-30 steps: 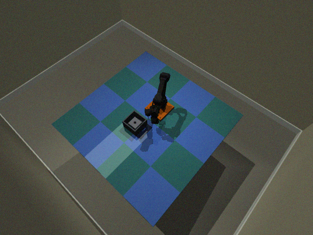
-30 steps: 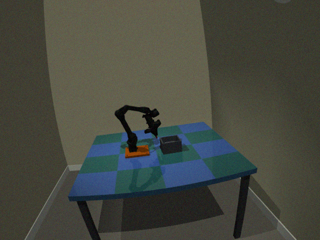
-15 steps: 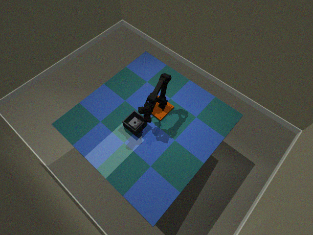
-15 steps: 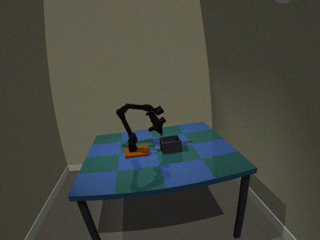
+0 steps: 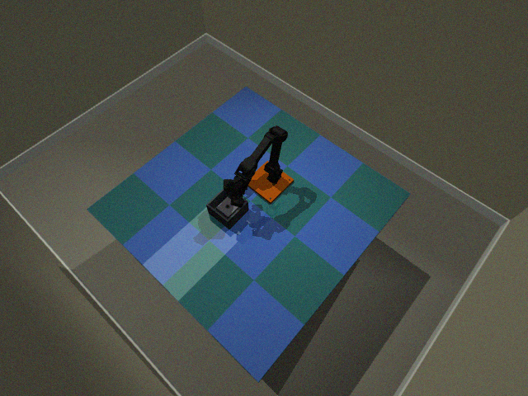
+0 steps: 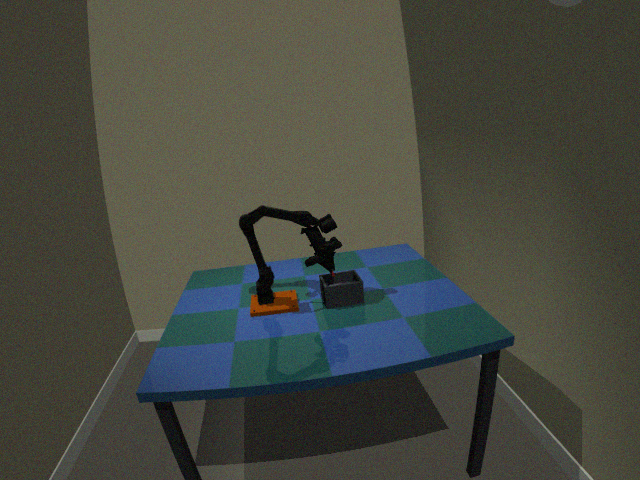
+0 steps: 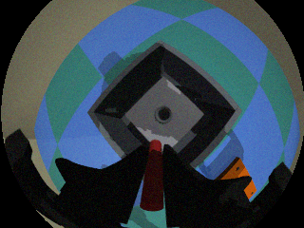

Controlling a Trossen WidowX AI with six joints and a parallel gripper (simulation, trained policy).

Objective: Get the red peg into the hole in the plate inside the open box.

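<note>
The grey plate lies 8 cm below my gripper tip, 3 cm to the right of it and 2 cm ahead of it. The rest, counted from my gripper tip: red peg 1 cm to the left, 1 cm behind, 1 cm above; dark box 10 cm below, 3 cm to the right, 2 cm ahead.
</note>
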